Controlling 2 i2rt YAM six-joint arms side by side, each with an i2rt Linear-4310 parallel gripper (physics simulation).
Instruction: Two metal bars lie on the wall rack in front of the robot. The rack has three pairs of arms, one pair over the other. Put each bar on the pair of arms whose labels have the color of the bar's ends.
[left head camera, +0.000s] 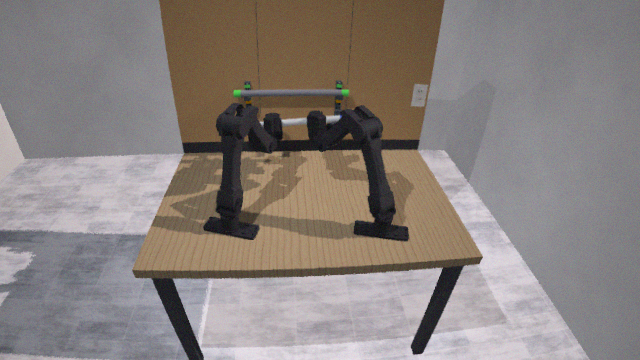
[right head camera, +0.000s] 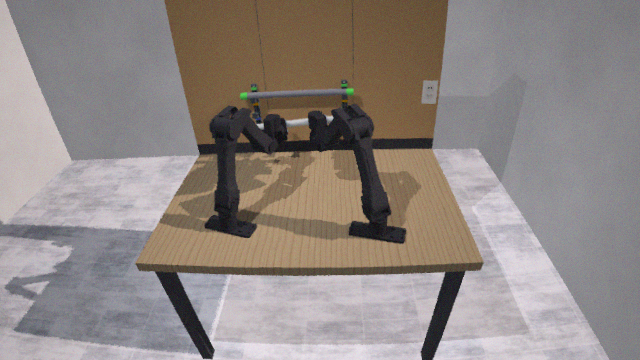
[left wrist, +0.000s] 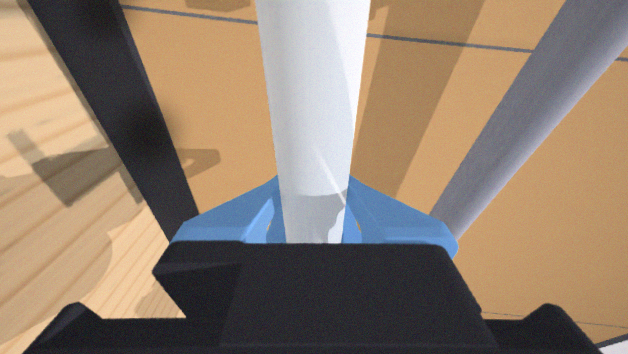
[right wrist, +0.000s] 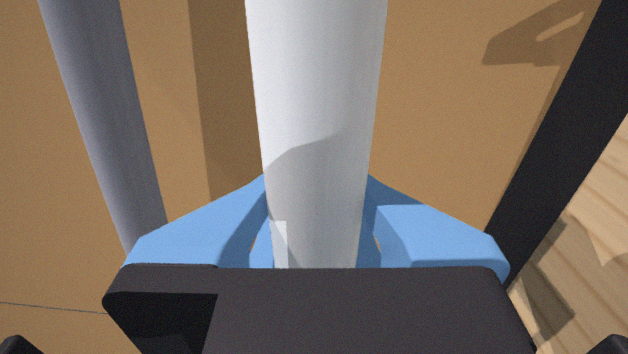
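Scene:
A brown wall panel is here, and on it (left wrist: 547, 237) and (left head camera: 299, 54) are the same spot. As for a dark strip, I find that (left head camera: 194, 147) is the same spot on it as (right head camera: 208, 148).

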